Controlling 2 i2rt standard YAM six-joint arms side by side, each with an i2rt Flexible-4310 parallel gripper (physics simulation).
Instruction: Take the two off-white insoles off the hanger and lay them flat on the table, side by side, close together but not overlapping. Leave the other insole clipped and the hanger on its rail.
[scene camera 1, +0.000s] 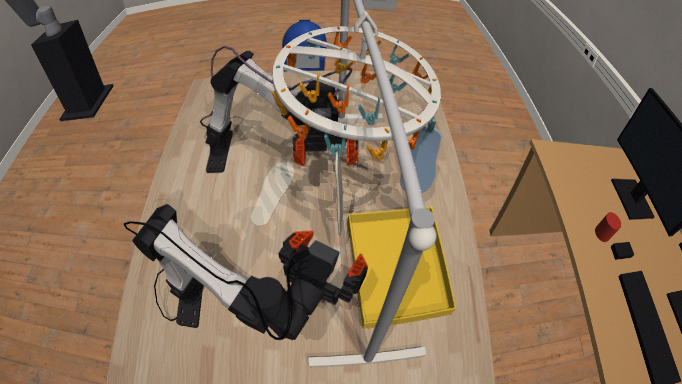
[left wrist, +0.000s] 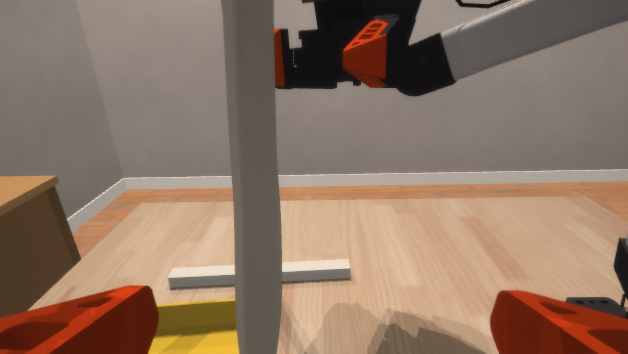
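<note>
One off-white insole (scene camera 1: 271, 197) lies flat on the table, between the two arm bases. The other off-white insole (scene camera 1: 339, 195) (left wrist: 255, 175) hangs upright, nearly edge-on, from a teal clip (scene camera 1: 336, 145) on the white ring hanger (scene camera 1: 361, 131). My left gripper (scene camera 1: 326, 151) (left wrist: 323, 303) is wide open behind the hanging insole, which stands ahead of its fingers, left of centre in the left wrist view. My right gripper (scene camera 1: 330, 254) (left wrist: 293, 61) is open and empty in front of the insole, by the tray. A blue insole (scene camera 1: 428, 160) hangs clipped at the hanger's right.
A yellow tray (scene camera 1: 380, 235) (left wrist: 195, 320) stands on the right of the table (scene camera 1: 225, 350). The grey rail (scene camera 1: 392, 110) carries the hanger above. Its stand foot (scene camera 1: 340, 359) (left wrist: 317, 270) lies at the front. Several coloured clips hang around the ring. A desk (scene camera 1: 570, 170) is at the right.
</note>
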